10 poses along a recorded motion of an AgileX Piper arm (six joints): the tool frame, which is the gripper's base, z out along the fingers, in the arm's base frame.
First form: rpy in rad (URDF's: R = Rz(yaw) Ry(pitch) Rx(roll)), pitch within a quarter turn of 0, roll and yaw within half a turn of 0; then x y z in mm.
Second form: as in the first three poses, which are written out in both.
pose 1, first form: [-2.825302, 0.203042, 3.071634, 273.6, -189.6, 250.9]
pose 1, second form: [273.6, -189.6, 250.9, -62.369, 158.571, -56.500]
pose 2, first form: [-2.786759, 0.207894, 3.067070, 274.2, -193.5, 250.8]
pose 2, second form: [274.2, -193.5, 250.8, -65.149, 156.565, -58.736]
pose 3, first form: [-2.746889, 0.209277, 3.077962, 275.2, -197.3, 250.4]
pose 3, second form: [275.2, -197.3, 250.4, -67.139, 154.551, -61.087]
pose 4, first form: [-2.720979, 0.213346, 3.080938, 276.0, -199.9, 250.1]
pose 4, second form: [276.0, -199.9, 250.1, -68.145, 153.144, -62.051]
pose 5, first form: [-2.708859, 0.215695, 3.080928, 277.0, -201.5, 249.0]
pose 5, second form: [277.0, -201.5, 249.0, -68.616, 152.472, -62.414]
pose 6, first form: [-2.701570, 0.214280, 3.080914, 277.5, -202.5, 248.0]
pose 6, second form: [277.5, -202.5, 248.0, -69.170, 152.135, -62.938]
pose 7, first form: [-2.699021, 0.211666, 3.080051, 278.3, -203.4, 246.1]
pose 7, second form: [278.3, -203.4, 246.1, -69.619, 152.066, -63.354]
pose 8, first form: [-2.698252, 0.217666, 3.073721, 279.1, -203.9, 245.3]
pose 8, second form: [279.1, -203.9, 245.3, -69.435, 151.886, -62.725]
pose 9, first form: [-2.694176, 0.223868, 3.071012, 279.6, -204.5, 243.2]
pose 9, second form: [279.6, -204.5, 243.2, -69.217, 151.530, -62.244]
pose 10, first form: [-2.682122, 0.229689, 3.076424, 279.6, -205.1, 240.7]
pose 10, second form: [279.6, -205.1, 240.7, -69.025, 150.780, -62.200]
